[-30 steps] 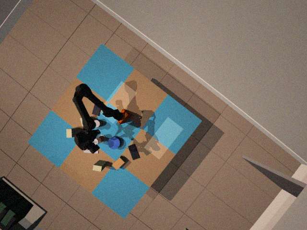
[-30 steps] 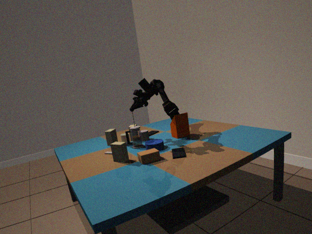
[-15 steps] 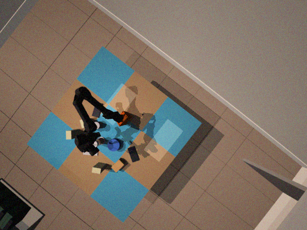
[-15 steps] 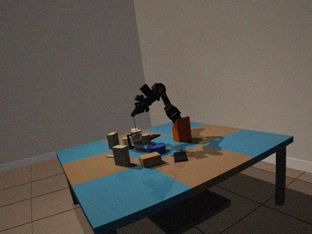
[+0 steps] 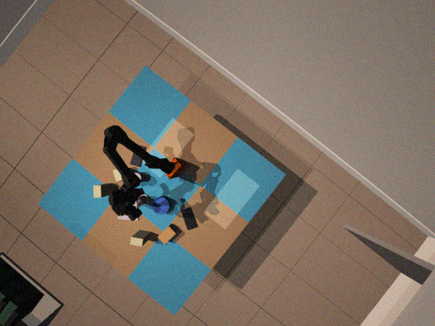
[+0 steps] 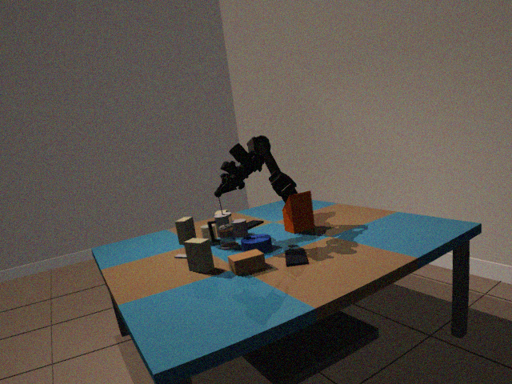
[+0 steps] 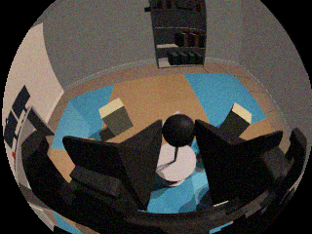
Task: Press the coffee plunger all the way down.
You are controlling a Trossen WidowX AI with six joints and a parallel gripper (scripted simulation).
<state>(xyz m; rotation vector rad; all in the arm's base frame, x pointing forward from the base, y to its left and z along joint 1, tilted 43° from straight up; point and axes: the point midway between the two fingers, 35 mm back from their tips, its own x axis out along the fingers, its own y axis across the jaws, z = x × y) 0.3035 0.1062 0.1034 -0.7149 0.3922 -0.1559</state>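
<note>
Now: the coffee press 120 mm below my gripper tip and 10 mm to the right of it. The rest, counted from my gripper tip: grey cup (200 mm below, 130 mm to the right, 110 mm behind); then blue round dish (210 mm below, 120 mm to the left, 100 mm behind); then flat white strip (230 mm below, 150 mm ahead, 20 mm to the left).
</note>
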